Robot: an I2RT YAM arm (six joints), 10 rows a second.
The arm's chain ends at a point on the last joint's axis. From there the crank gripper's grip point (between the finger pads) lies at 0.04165 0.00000 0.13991 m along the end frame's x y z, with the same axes.
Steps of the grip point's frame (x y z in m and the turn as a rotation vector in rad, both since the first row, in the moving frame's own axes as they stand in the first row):
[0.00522, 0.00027, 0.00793, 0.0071, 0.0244, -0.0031]
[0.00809, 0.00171, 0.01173, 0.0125, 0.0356, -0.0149]
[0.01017, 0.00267, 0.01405, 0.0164, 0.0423, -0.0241]
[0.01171, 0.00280, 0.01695, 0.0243, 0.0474, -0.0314]
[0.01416, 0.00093, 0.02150, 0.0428, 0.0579, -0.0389]
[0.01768, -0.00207, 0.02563, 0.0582, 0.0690, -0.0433]
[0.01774, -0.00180, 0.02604, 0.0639, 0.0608, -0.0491]
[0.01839, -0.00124, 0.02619, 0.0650, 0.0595, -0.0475]
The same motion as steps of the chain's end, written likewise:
[0.00182, 0.00139, 0.00899, 0.0071, 0.0244, -0.0031]
[0.00315, 0.00411, 0.01332, 0.0125, 0.0356, -0.0149]
[0.00433, 0.00602, 0.01596, 0.0164, 0.0423, -0.0241]
[0.00520, 0.00758, 0.01914, 0.0243, 0.0474, -0.0314]
[0.00629, 0.00864, 0.02431, 0.0428, 0.0579, -0.0389]
[0.00836, 0.00798, 0.02912, 0.0582, 0.0690, -0.0433]
[0.00959, 0.00929, 0.02918, 0.0639, 0.0608, -0.0491]
[0.01042, 0.00993, 0.02927, 0.0650, 0.0595, -0.0475]

